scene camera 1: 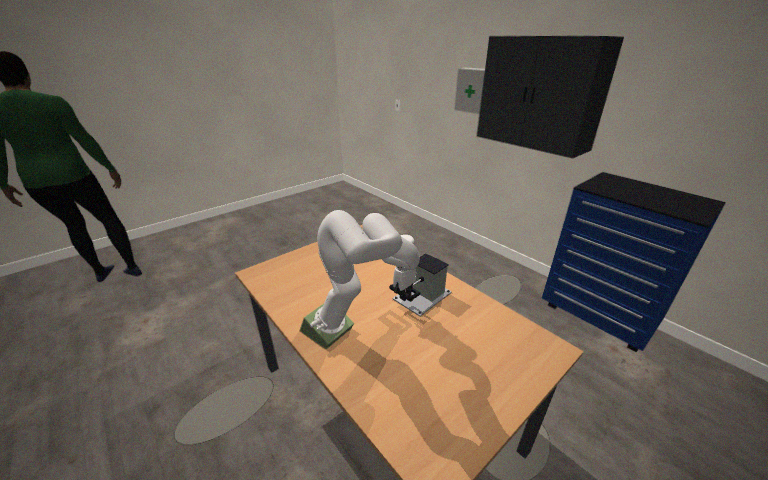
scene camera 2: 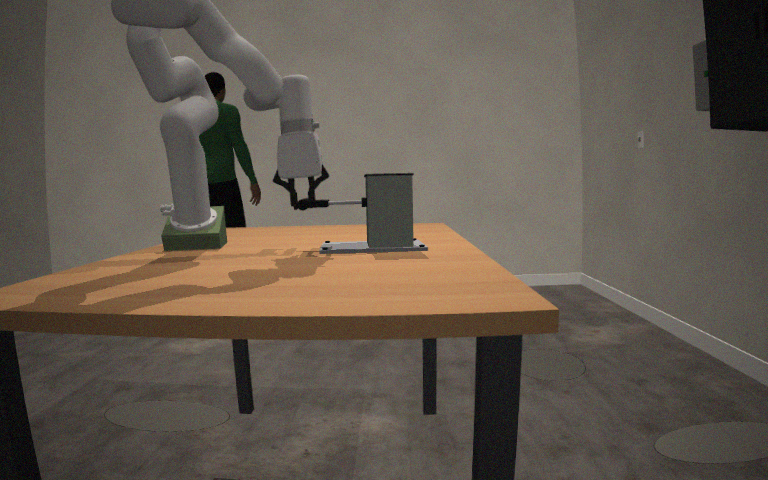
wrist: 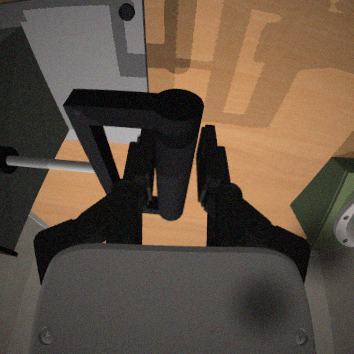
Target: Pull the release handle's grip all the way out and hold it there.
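The black release handle's grip (wrist: 174, 175) (scene camera 2: 320, 203) is an upright-looking bar in the wrist view, on a black frame. A bare silver rod (wrist: 50, 163) (scene camera 2: 346, 202) joins it to the grey-green housing (scene camera 2: 389, 212) (scene camera 1: 433, 284) (wrist: 22, 95). In scene camera 2 the rod is level, with a clear length showing between grip and housing. My gripper (wrist: 176, 138) (scene camera 2: 303, 202) (scene camera 1: 405, 292) points down and is shut on the grip, one finger on each side of it. The rod's inner end is hidden inside the housing.
The housing stands on a light metal base plate (scene camera 2: 345, 246) (wrist: 85, 50) on the wooden table (scene camera 1: 509, 362) (scene camera 2: 396, 288). The arm's green base block (scene camera 1: 325, 335) (scene camera 2: 195, 236) (wrist: 325, 200) is across from it. A person in green (scene camera 1: 45, 135) (scene camera 2: 226, 141) stands beyond the table.
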